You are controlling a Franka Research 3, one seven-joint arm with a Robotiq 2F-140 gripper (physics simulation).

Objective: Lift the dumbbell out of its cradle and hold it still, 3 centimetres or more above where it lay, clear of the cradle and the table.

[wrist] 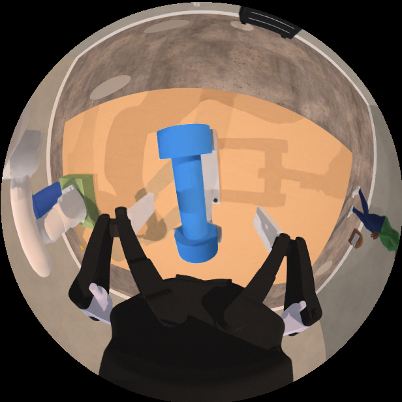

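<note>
A blue dumbbell (189, 195) lies lengthwise in the wrist view, its larger-looking head at the top and its other head toward the gripper. It rests over a light grey cradle (212, 175), which shows along the dumbbell's right side and is mostly hidden beneath it. My gripper (204, 208) is open wide and empty. One finger pad is to the left of the dumbbell and the other to the right, both apart from it, at about the level of its lower handle and near head in the picture. How high the pads are above the table is hard to tell.
The orange table top (320, 150) lies beneath. At the left are a green block (89, 192), a blue object (47, 199) and white robot arm parts (30, 225). A person (377, 222) and a small brown object (355, 238) show at the right, a black bench-like object (270, 21) at the top.
</note>
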